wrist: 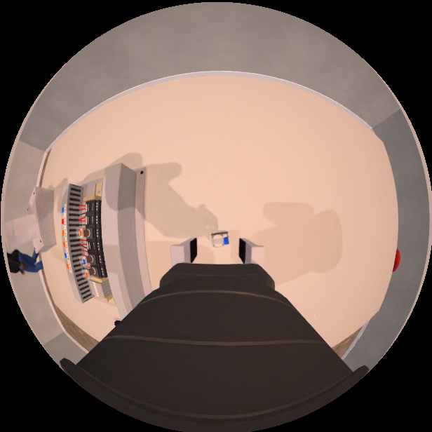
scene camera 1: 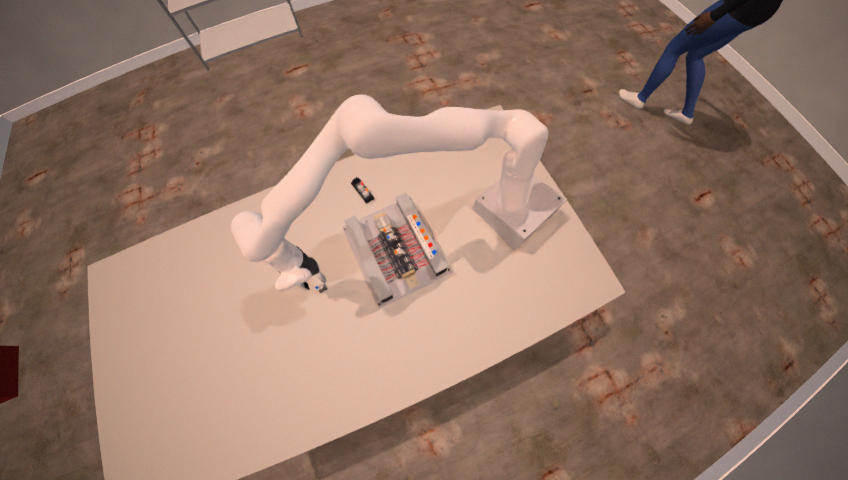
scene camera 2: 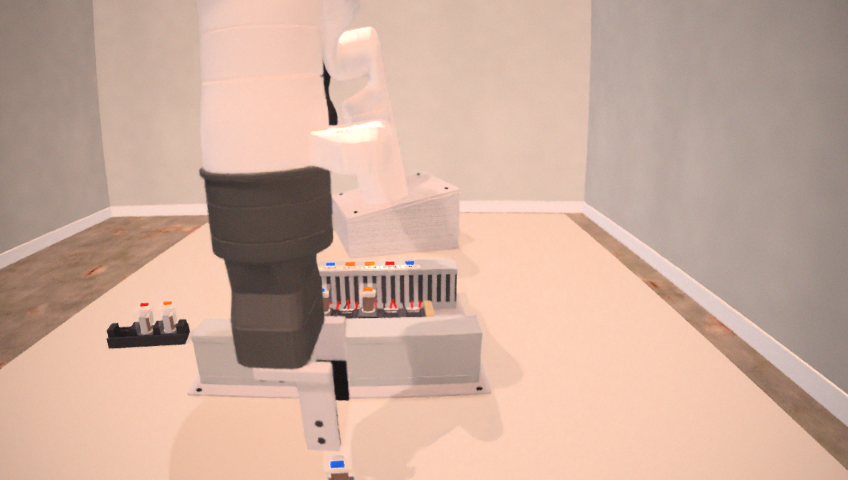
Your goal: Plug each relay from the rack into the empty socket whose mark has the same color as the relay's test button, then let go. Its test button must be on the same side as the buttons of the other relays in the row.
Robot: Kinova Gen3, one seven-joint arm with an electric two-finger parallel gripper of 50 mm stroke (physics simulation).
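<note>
My gripper is open and empty, above the table. A loose relay with a blue test button is on the table; in the wrist view it shows just beyond the gap between the fingertips, its button facing away from the socket row. The black rack holds a red-button relay and an orange-button relay. The socket row holds two orange-button relays and one blue-button relay, buttons toward the mark strip. Sockets marked blue, red and orange are empty.
A grey duct stands between the loose relay and the sockets. A slotted duct carries the colored marks on the other side. The robot base stands beyond. A person is away from the table.
</note>
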